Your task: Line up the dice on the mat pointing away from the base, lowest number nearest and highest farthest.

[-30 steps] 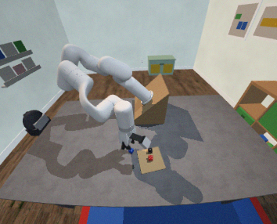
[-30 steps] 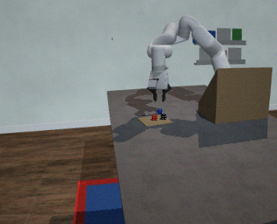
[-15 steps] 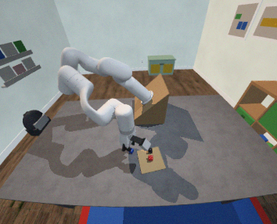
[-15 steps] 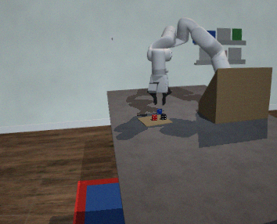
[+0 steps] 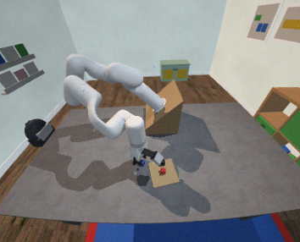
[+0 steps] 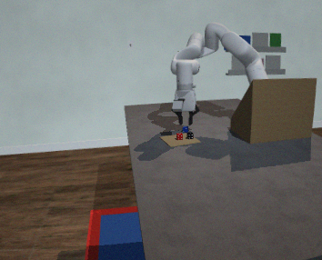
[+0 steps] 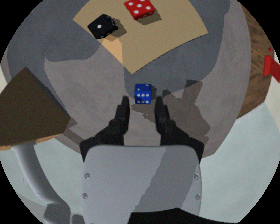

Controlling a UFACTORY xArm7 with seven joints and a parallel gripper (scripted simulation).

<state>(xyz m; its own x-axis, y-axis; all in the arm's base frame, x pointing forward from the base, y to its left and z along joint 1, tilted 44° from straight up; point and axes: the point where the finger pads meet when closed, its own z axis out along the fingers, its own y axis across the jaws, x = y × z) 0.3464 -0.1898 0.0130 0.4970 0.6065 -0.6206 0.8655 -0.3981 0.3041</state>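
The blue die lies 40 mm below my hand. Also, from my hand: tan mat 110 mm to the left, 60 mm ahead, 50 mm below; red die 110 mm to the left, 60 mm ahead, 40 mm below; black die 120 mm to the left, 40 mm below, 10 mm ahead.
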